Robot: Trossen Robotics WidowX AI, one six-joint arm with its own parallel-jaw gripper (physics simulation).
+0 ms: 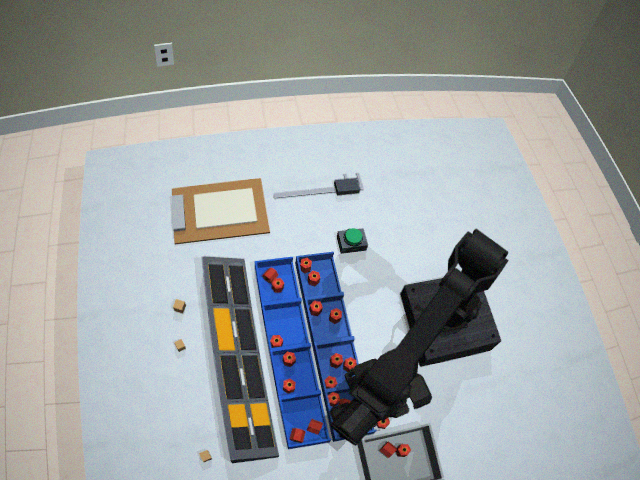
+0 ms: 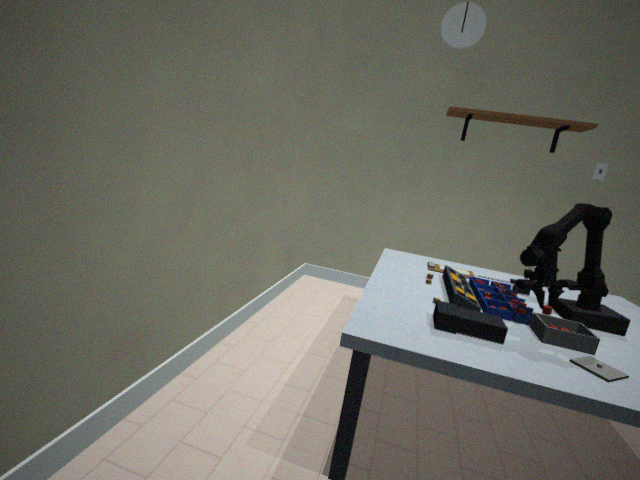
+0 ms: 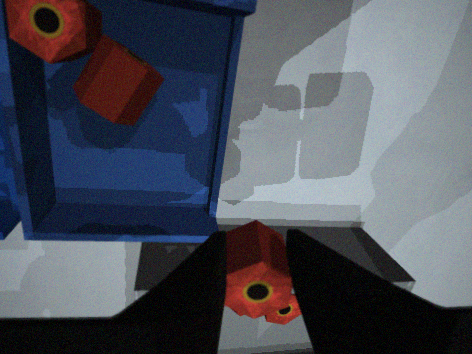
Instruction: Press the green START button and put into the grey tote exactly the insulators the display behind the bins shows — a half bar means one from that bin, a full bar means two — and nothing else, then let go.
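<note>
My gripper [image 2: 546, 304] [image 3: 256, 241] is shut on a red insulator [image 1: 383, 422] [image 2: 546, 309] [image 3: 257, 290], held upright above the table near the tote's edge. The grey tote [image 1: 433, 449] [image 2: 563, 338] [image 3: 170, 260] holds two red insulators [image 1: 387, 449] [image 1: 403, 450], one lying on its side. The green START button [image 1: 353, 236] is on a dark box behind the bins. The display [image 1: 223, 260] shows one full orange bar in the second row, left, and two half bars in the bottom row; its other bars are dark. The blue bins [image 1: 281, 304] [image 3: 120, 237] hold red insulators; the arm hides part of the nearest bin.
A clipboard [image 1: 224, 207] and a caliper [image 1: 305, 193] lie beyond the bins. Small tan blocks [image 1: 179, 305] [image 1: 205, 455] lie left of the display. A long black box [image 2: 469, 322] stands near the table edge. A flat grey plate [image 2: 599, 367] lies in front of the tote.
</note>
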